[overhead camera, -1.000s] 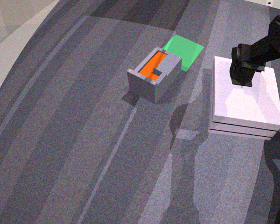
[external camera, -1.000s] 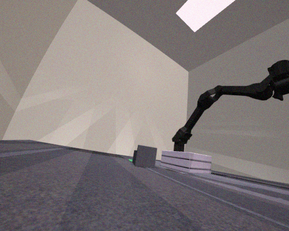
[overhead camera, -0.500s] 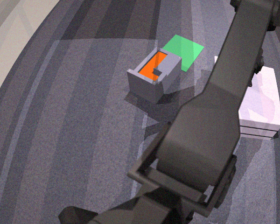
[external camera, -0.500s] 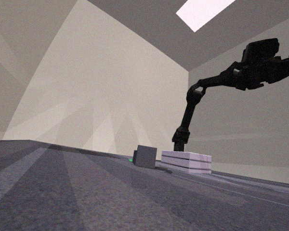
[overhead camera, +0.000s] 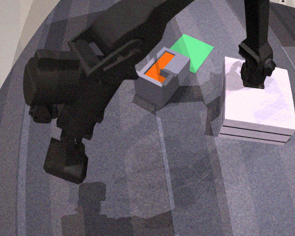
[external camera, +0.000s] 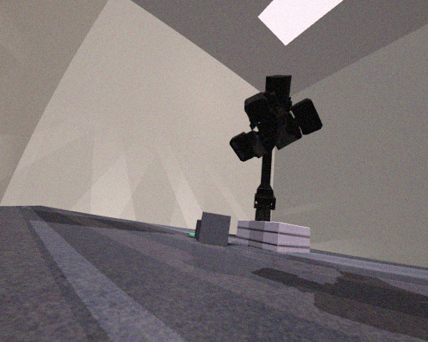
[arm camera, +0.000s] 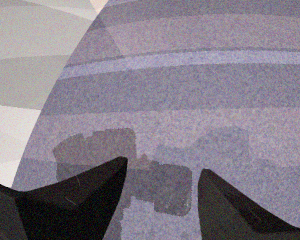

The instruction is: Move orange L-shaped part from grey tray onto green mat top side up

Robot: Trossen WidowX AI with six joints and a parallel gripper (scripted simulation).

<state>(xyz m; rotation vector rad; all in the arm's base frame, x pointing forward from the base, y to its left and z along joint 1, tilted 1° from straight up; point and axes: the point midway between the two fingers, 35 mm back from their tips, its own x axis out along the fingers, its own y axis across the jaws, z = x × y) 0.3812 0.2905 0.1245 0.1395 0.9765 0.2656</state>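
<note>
Right now my gripper tip is 31 cm to the left of the orange L-shaped part, 15 cm past it and 14 cm above it. From my gripper tip the other things lie so: green mat (46 cm to the right, 22 cm behind, 21 cm below).
</note>
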